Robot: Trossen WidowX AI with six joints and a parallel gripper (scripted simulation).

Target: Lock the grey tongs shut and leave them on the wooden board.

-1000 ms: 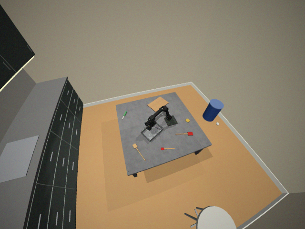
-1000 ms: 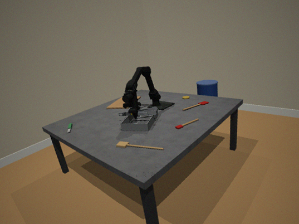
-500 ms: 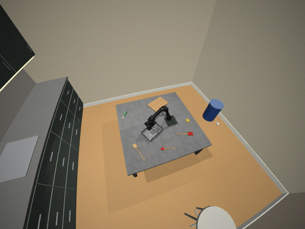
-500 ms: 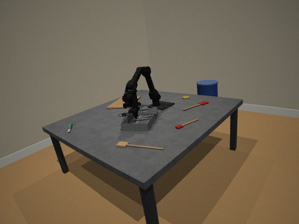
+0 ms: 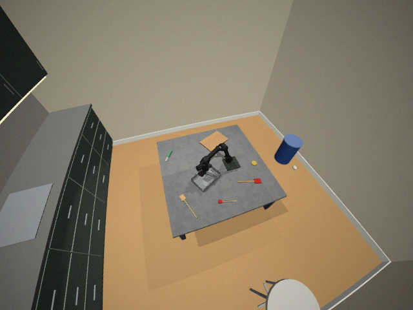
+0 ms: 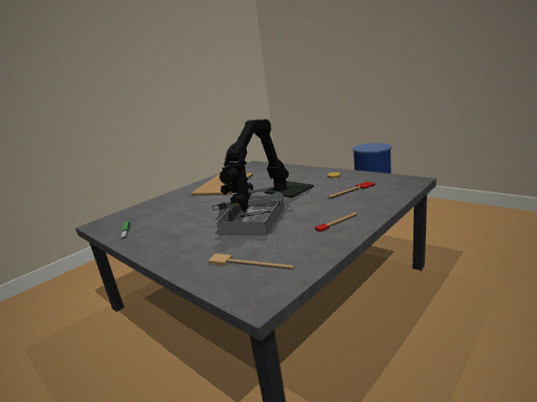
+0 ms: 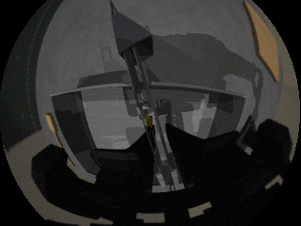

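The metal roasting tin lies 5 cm to the left of my gripper tip and 1 cm ahead of it. Also, from my gripper tip: wooden board 49 cm to the right, 32 cm behind, 2 cm below.
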